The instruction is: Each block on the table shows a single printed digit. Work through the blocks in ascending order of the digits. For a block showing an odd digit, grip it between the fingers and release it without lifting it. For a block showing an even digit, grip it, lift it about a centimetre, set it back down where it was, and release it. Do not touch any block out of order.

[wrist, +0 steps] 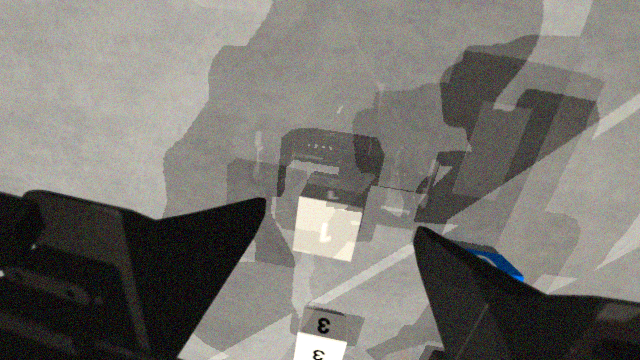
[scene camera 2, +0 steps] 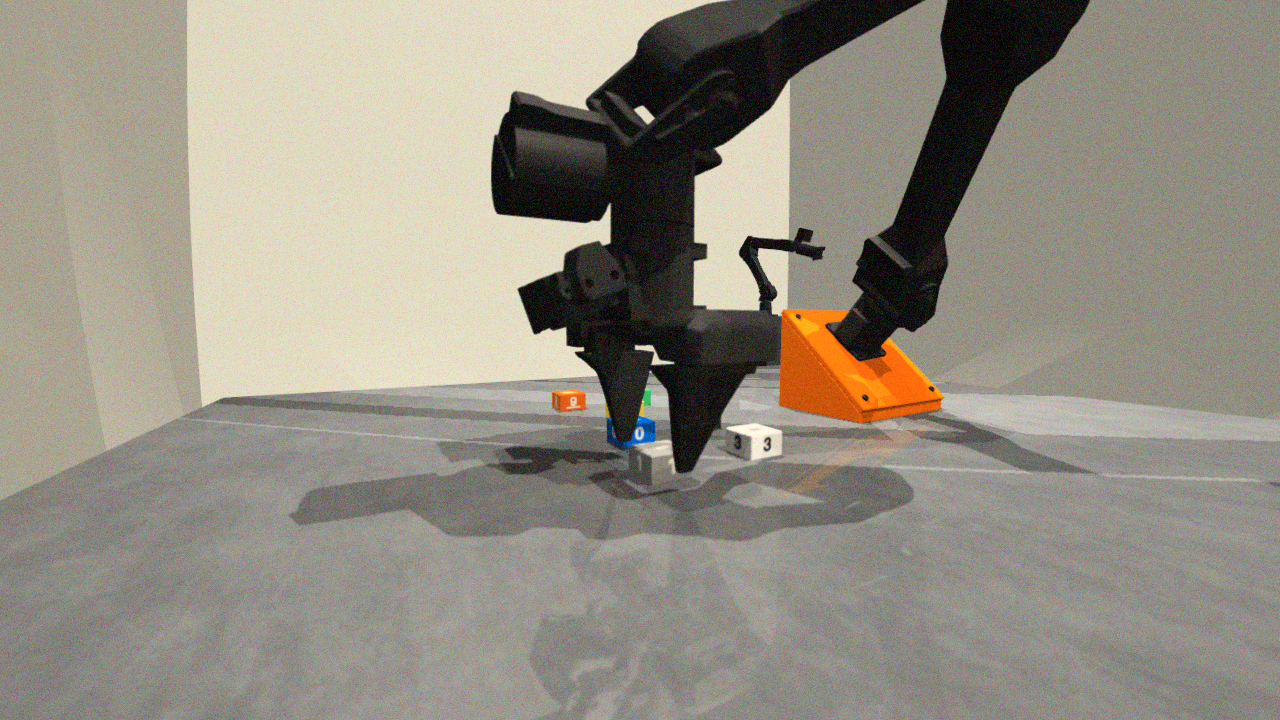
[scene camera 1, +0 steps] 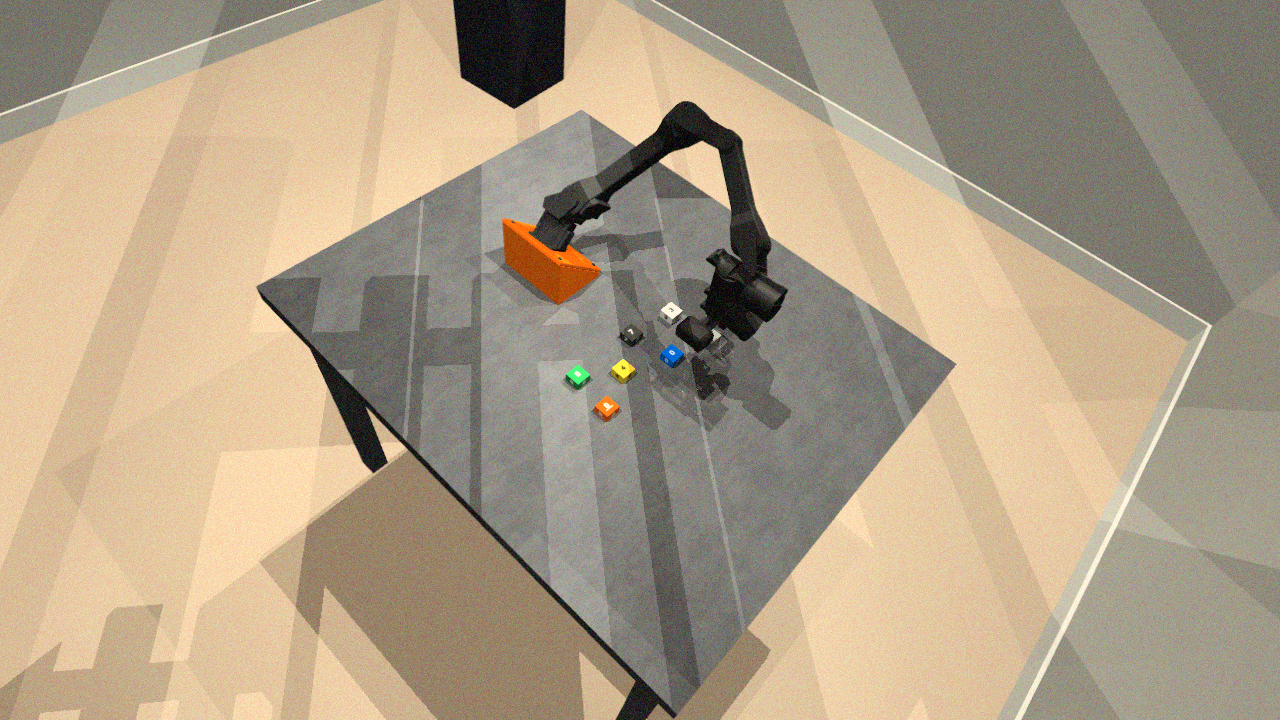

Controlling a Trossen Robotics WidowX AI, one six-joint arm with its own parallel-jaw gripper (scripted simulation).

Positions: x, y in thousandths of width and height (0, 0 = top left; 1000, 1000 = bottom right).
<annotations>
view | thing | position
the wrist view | gripper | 530, 612
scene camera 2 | gripper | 509, 633
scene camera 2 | white 3 block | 589, 613
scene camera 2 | blue 0 block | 504, 601
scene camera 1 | gripper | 554, 472
</annotations>
